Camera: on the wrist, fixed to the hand. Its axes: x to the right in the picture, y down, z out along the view.
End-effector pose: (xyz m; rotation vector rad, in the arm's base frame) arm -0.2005 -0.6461 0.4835 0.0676 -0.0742 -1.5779
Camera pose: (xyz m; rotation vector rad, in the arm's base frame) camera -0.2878 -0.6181 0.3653 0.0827 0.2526 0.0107
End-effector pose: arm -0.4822 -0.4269 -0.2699 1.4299 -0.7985 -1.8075
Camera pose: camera -0.3843 -0.3535 -0.3559 0.5075 -1.0292 -0.3909
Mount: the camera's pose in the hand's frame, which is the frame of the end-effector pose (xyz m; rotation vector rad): -0.0277 -0.0978 -0.1097 -0.2018 0.3377 1.5686
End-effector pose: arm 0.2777 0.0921 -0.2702 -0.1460 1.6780 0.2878
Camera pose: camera 0.2020 -0.0336 -0.2414 1.0818 1.7573 1.6516
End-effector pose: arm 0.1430 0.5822 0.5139 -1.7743 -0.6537 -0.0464
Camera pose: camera 0.1084 0.4876 0.6244 -1.9598 1.0929 0.6517
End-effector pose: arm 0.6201 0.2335 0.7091 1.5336 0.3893 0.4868
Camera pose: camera 0.5441 0.3143 0.6088 1.2916 -0.7157 1.9236
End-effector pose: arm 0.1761 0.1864 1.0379 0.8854 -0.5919 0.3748
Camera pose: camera 0.2425 0.2161 0.9072 -0.0241 -0.8952 1.7917
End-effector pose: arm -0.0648 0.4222 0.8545 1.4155 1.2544 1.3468
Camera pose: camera -0.1845 0.4049 0.7666 -1.8016 0.1108 -2.2647
